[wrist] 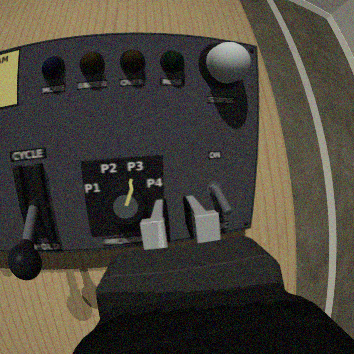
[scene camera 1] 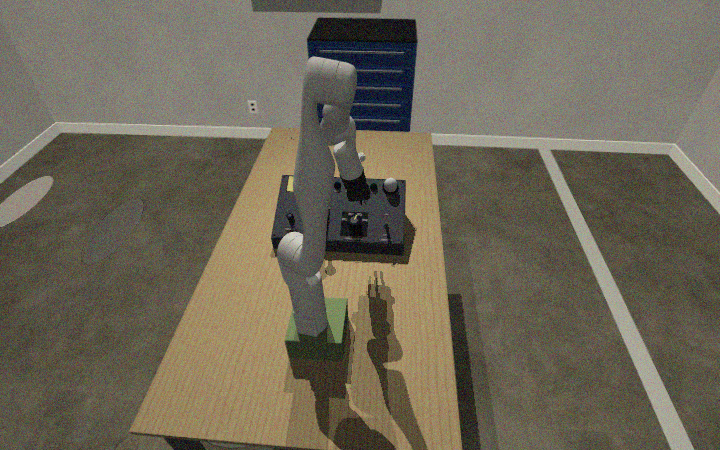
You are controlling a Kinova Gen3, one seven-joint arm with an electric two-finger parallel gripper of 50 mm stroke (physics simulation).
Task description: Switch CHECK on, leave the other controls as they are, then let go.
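Places are measured from the arm's base along level axes (x left, y back, z up), in metres.
Pixels of known places: gripper, between the fingertips: (wrist: 175, 211) (scene camera 1: 363, 202); arm's base, origin of its link: (scene camera 1: 312, 322).
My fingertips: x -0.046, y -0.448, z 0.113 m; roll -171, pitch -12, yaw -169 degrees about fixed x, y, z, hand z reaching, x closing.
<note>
Ahead of a thing's pixels: the offset from my fingertips to its middle. "spot": to the spot under its first point.
The CHECK switch @[spot: dx -0.089, dy -0.012, dz -0.130 m] (scene camera 1: 387, 231) (wrist: 220, 198) is a small grey toggle at the right of the dark control panel (scene camera 1: 371, 241) (wrist: 125, 130). Its lever slants down, away from the ON label @[spot: dx -0.072, dy -0.074, dz -0.103 m] (wrist: 214, 155). The lettering below it is mostly hidden. My gripper (scene camera 1: 362, 200) (wrist: 175, 211) is above the panel, its fingers drawn fairly close together with a narrow gap and nothing seen between them. In the wrist view the toggle is just right of the right finger, outside the gap.
The selector dial @[dx +0.038, dy -0.006, dz -0.104 m] (wrist: 125, 206) points to P3, left of the fingers. The CYCLE lever @[dx +0.153, dy +0.035, dz -0.093 m] (wrist: 29, 225) is down by HOLD. A white ball knob @[spot: dx -0.067, dy -0.156, dz -0.020 m] (scene camera 1: 390, 184) (wrist: 228, 62) and dark round knobs line the panel's back. A yellow label (scene camera 1: 289, 183) (wrist: 9, 80) is at left.
</note>
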